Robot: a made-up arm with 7 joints. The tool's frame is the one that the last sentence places.
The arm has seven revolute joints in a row. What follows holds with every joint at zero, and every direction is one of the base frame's. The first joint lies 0.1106 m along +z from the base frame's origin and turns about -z. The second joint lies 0.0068 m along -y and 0.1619 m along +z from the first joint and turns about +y. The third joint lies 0.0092 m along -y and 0.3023 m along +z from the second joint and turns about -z. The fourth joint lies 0.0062 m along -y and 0.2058 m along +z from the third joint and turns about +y. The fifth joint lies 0.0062 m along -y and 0.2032 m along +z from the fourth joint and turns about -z. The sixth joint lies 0.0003 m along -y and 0.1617 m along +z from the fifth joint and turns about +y. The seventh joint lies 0.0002 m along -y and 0.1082 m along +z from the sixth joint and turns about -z. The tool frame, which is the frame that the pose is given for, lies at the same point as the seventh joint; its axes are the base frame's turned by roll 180, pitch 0 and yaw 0 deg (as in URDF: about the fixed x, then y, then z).
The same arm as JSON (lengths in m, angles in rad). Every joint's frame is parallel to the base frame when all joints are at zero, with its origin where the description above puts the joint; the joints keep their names.
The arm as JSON. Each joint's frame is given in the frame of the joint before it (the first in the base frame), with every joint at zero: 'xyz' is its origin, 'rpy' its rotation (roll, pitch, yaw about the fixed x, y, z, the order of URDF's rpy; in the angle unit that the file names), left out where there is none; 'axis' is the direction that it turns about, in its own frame. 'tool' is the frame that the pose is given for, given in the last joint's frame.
{"units": {"length": "m", "angle": "rad"}, "joints": [{"name": "joint 1", "type": "revolute", "origin": {"xyz": [0.0, 0.0, 0.1106]}, "axis": "-z"}, {"name": "joint 2", "type": "revolute", "origin": {"xyz": [0.0, -0.0068, 0.1619]}, "axis": "+y"}, {"name": "joint 3", "type": "revolute", "origin": {"xyz": [0.0, -0.0092, 0.3023]}, "axis": "-z"}, {"name": "joint 4", "type": "revolute", "origin": {"xyz": [0.0, -0.0062, 0.2058]}, "axis": "+y"}, {"name": "joint 5", "type": "revolute", "origin": {"xyz": [0.0, -0.0062, 0.2032]}, "axis": "-z"}, {"name": "joint 6", "type": "revolute", "origin": {"xyz": [0.0, -0.0003, 0.1617]}, "axis": "+y"}, {"name": "joint 7", "type": "revolute", "origin": {"xyz": [0.0, -0.0002, 0.1082]}, "axis": "-z"}], "tool": {"origin": {"xyz": [0.0, 0.0, 0.0], "rpy": [3.1416, 0.0, 0.0]}}}
